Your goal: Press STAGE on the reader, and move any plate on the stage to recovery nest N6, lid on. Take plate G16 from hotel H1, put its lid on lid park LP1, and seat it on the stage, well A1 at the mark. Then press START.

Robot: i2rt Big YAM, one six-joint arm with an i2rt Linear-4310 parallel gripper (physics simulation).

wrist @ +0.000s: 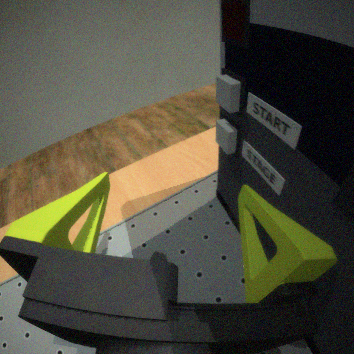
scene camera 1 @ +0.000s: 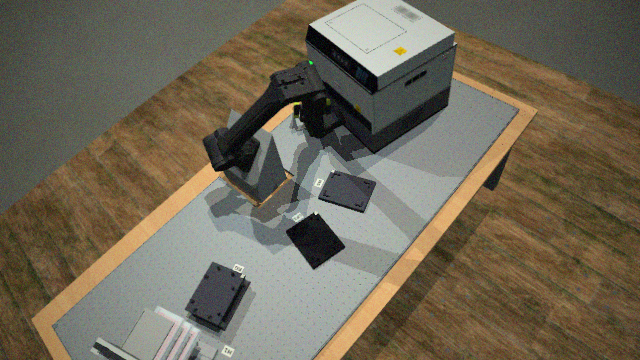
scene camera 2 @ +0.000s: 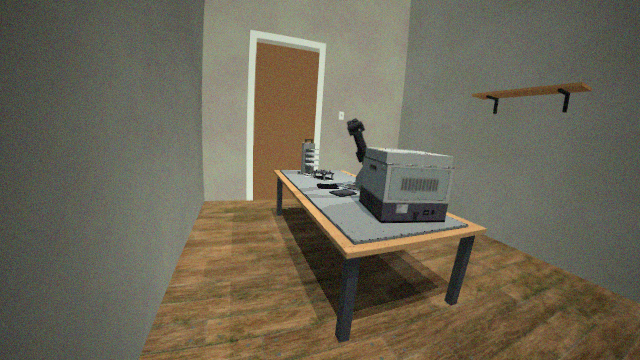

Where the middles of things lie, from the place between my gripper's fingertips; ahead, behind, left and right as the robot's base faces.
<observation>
I see the START button [wrist: 227, 88] 5 cm to the left of my hand and 5 cm above it. From my hand the other things lie so: LP1 pad [scene camera 1: 317, 242] (41 cm ahead, 40 cm to the right, 5 cm below); then plate reader [scene camera 1: 392, 102] (20 cm ahead, 20 cm to the left, 8 cm above); then recovery nest N6 [scene camera 1: 350, 191] (37 cm ahead, 20 cm to the right, 5 cm below).
</observation>
